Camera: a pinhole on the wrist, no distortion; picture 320 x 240 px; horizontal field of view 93.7 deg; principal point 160.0 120.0 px. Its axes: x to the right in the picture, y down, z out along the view. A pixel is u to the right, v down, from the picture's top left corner.
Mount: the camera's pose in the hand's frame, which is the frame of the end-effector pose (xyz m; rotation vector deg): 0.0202 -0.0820 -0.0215 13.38 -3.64 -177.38
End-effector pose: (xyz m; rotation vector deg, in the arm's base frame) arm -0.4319 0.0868 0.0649 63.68 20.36 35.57
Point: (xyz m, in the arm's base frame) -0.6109 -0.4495 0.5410
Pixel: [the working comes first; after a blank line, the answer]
In the camera's frame: 0.3807 -0.3981 0.5853

258 18
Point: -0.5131 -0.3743 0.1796
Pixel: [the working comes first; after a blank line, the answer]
In the camera's frame: 0.3075 -0.0673 0.4092

273 95
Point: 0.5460 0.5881 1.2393
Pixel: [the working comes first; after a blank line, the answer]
In the camera's frame: -1.2291 -0.9552 0.5562

outside the picture
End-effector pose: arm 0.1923 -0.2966 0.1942 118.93 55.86 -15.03
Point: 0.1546 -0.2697 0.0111
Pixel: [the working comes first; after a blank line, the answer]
In the camera's frame: -0.0716 0.0692 0.1028

56 221
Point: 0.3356 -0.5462 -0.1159
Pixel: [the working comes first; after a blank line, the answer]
In the camera's frame: -0.1565 -0.0751 0.4148

103 93
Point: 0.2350 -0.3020 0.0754
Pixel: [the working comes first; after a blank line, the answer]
In the camera's frame: -0.0806 -0.0383 0.0998

39 62
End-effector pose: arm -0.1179 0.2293 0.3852 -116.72 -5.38 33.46
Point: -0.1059 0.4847 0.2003
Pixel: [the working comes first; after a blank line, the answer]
In the camera's frame: -0.1808 -0.0844 0.2759

62 74
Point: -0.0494 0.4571 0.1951
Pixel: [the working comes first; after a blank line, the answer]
In the camera's frame: -0.2174 -0.0940 0.2254

15 57
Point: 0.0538 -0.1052 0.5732
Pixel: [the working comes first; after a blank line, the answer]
In the camera's frame: 0.0938 -0.0879 -0.3852

behind the camera
